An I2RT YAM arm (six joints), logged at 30 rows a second.
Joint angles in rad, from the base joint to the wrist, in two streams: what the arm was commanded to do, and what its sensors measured. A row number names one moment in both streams.
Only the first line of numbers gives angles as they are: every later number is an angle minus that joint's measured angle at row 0.
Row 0, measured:
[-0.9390 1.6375 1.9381 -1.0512 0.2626 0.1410]
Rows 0 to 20, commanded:
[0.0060 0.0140 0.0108 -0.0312 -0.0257 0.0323]
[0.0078 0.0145 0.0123 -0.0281 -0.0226 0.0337]
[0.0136 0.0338 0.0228 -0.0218 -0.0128 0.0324]
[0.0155 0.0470 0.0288 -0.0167 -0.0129 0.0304]
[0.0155 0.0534 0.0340 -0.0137 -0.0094 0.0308]
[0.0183 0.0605 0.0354 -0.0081 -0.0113 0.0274]
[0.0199 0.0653 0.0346 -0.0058 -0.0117 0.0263]
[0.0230 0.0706 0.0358 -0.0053 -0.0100 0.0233]
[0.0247 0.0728 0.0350 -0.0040 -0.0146 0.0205]
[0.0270 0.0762 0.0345 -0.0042 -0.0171 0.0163]
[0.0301 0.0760 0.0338 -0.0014 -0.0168 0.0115]
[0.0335 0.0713 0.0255 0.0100 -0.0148 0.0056]
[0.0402 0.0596 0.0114 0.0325 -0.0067 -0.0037]
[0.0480 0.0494 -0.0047 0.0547 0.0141 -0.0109]
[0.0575 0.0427 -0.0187 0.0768 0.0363 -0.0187]
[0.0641 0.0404 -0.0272 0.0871 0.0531 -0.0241]
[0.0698 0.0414 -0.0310 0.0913 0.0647 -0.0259]
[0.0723 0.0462 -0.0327 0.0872 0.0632 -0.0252]
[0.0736 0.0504 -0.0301 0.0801 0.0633 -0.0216]
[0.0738 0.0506 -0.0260 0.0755 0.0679 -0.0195]
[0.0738 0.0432 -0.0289 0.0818 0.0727 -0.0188]
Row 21, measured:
[0.0710 0.0503 -0.0267 0.0515 0.0325 -0.0184]
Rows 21 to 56, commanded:
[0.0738 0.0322 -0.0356 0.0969 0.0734 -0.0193]
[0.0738 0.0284 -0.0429 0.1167 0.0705 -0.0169]
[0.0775 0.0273 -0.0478 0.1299 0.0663 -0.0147]
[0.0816 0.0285 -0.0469 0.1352 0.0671 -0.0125]
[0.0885 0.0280 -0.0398 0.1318 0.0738 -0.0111]
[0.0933 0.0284 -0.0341 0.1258 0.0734 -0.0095]
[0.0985 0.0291 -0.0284 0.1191 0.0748 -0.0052]
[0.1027 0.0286 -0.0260 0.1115 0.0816 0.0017]
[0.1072 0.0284 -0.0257 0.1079 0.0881 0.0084]
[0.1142 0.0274 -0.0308 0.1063 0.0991 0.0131]
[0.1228 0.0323 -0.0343 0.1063 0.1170 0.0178]
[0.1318 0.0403 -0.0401 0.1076 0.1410 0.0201]
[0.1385 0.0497 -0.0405 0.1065 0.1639 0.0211]
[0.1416 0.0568 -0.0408 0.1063 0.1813 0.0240]
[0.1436 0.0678 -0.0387 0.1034 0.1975 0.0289]
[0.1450 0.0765 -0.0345 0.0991 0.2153 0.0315]
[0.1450 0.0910 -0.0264 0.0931 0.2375 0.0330]
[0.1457 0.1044 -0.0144 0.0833 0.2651 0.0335]
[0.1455 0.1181 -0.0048 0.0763 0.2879 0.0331]
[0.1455 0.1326 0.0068 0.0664 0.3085 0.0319]
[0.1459 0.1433 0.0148 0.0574 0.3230 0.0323]
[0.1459 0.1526 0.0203 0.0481 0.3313 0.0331]
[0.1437 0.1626 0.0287 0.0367 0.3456 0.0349]
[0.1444 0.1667 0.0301 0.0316 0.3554 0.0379]
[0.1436 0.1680 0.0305 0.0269 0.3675 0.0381]
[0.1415 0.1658 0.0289 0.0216 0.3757 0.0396]
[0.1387 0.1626 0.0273 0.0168 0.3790 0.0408]
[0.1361 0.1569 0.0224 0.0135 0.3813 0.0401]
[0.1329 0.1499 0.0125 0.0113 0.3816 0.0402]
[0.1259 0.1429 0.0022 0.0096 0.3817 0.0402]
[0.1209 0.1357 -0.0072 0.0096 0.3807 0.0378]
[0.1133 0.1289 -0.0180 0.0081 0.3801 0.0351]
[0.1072 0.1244 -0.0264 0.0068 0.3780 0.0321]
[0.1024 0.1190 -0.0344 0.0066 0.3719 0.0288]
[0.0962 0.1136 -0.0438 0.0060 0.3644 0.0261]
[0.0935 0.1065 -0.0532 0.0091 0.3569 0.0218]
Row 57, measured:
[0.1045 0.1278 -0.0309 0.0332 0.3499 0.0164]
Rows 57 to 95, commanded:
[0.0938 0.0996 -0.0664 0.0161 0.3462 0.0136]
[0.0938 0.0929 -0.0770 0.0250 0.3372 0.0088]
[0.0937 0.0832 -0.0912 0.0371 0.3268 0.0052]
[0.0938 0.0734 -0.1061 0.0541 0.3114 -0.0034]
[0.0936 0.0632 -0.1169 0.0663 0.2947 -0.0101]
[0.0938 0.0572 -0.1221 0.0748 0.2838 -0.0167]
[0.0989 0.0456 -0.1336 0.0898 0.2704 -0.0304]
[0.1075 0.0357 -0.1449 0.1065 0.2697 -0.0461]
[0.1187 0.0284 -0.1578 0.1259 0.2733 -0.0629]
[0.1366 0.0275 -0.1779 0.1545 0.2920 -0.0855]
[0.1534 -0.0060 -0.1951 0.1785 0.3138 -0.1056]
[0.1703 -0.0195 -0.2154 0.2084 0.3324 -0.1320]
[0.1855 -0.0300 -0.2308 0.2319 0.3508 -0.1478]
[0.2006 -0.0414 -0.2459 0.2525 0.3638 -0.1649]
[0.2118 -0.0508 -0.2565 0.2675 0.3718 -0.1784]
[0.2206 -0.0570 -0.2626 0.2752 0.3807 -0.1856]
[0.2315 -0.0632 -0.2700 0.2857 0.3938 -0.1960]
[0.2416 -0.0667 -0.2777 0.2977 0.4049 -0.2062]
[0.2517 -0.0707 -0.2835 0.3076 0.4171 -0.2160]
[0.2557 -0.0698 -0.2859 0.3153 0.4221 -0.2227]
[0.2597 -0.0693 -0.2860 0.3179 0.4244 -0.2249]
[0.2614 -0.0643 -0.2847 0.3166 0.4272 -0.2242]
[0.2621 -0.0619 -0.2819 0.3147 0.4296 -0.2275]
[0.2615 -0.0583 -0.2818 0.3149 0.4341 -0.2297]
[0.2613 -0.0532 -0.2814 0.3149 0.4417 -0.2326]
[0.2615 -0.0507 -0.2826 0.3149 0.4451 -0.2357]
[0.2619 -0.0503 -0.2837 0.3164 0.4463 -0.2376]
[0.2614 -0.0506 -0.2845 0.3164 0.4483 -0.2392]
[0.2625 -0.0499 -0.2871 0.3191 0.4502 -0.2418]
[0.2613 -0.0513 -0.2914 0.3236 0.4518 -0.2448]
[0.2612 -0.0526 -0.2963 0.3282 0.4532 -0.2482]
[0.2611 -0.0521 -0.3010 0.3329 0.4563 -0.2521]
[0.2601 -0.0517 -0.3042 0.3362 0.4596 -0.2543]
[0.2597 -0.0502 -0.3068 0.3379 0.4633 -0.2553]
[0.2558 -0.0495 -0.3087 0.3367 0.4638 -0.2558]
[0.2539 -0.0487 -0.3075 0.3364 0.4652 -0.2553]
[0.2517 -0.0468 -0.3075 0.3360 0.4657 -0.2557]
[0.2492 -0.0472 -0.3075 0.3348 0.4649 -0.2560]
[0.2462 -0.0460 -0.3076 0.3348 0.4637 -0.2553]
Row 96, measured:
[0.2506 -0.0481 -0.3079 0.2892 0.4422 -0.2556]
